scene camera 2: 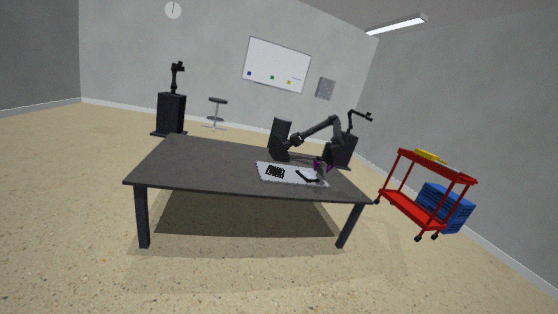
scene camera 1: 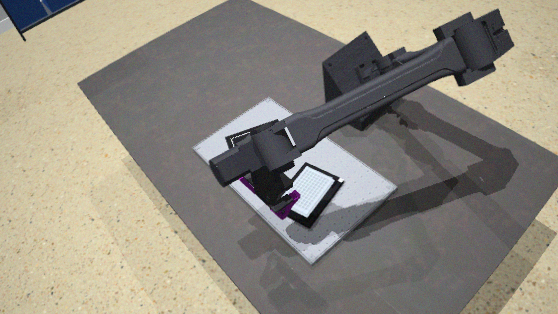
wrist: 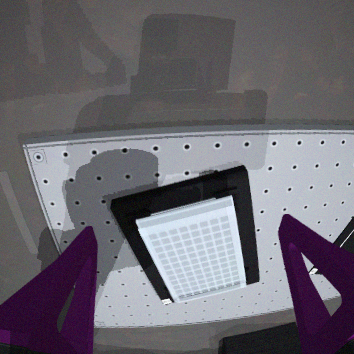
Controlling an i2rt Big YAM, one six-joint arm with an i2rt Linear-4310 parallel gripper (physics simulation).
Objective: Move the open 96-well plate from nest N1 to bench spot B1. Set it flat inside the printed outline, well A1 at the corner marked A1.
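Frame: origin at the arm's base, x ahead, y left, z up, level; centimetres.
Seen in the pictures: gripper, between the fingertips: (scene camera 2: pixel 320 172) (scene camera 1: pixel 270 204) (wrist: pixel 189 230); arm's base, origin of its link: (scene camera 2: pixel 282 147).
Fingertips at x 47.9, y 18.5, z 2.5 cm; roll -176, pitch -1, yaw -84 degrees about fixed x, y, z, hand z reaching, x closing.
Offsets run from my fingertips to a thing's top centre. "pt": to the spot under its first point. Level surfaces: height alone.
The white 96-well plate {dx -11.7, dy -3.3, dz -7.8 cm} (scene camera 1: pixel 314 191) (scene camera 2: pixel 307 173) (wrist: pixel 192 252) lies in a black nest {dx -11.7, dy -3.3, dz -8.7 cm} (scene camera 1: pixel 325 201) (wrist: pixel 246 225) with a small white mark at one corner; its wells face up. My gripper (scene camera 1: pixel 270 192) (scene camera 2: pixel 322 169) (wrist: pixel 189 230) is open and empty above the board. In the wrist view its purple fingers stand wide, one on each side of the nest, apart from the plate. A dark patch with a white printed outline {pt dx -11.2, dy -32.4, dz -10.3 cm} (scene camera 1: pixel 247 134) (scene camera 2: pixel 275 171) lies farther along the board. The arm hides part of it in scene camera 1, and its letters cannot be read.
A light perforated board (scene camera 1: pixel 360 175) (wrist: pixel 310 150) carries the nest and the outlined patch on the dark table {dz -11.8 cm} (scene camera 1: pixel 165 90) (scene camera 2: pixel 210 160). The arm's link (scene camera 1: pixel 380 90) crosses above the board. A red cart (scene camera 2: pixel 410 210) stands on the floor beyond the table's right end.
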